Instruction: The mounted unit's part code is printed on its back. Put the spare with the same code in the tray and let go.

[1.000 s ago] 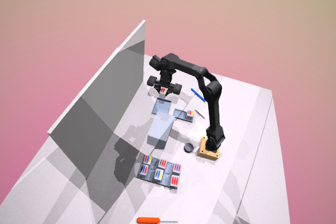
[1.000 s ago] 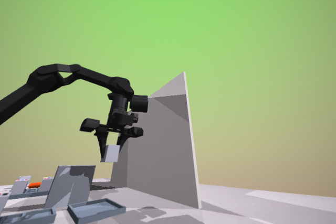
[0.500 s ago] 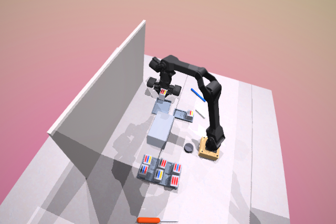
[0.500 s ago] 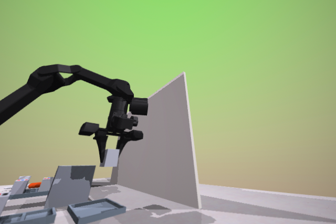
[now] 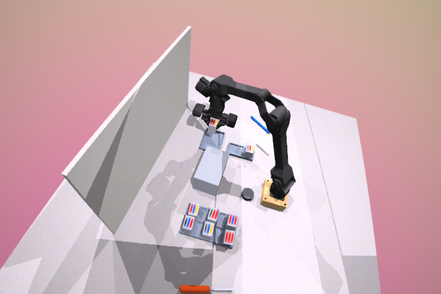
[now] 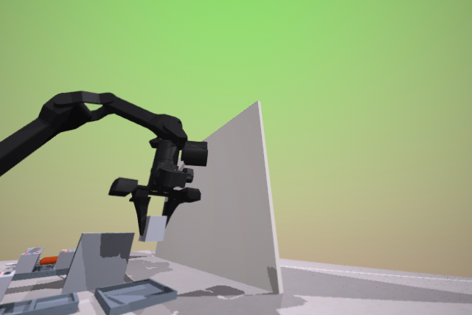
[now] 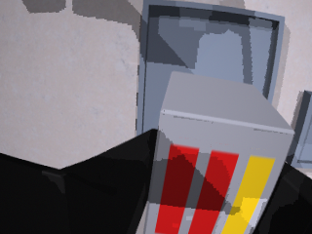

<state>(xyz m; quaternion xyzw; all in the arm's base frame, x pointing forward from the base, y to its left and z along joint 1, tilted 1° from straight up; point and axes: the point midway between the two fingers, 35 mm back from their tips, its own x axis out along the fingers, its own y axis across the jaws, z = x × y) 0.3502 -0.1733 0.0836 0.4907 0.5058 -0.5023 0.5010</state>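
The tray is 9 cm below my gripper tip and 1 cm behind it. The rest, counted from my gripper tip: mounted unit 19 cm to the left, 6 cm behind, 4 cm below; then two-slot holder 15 cm behind, 9 cm below, 1 cm to the left; then grey spare block 2 cm above.
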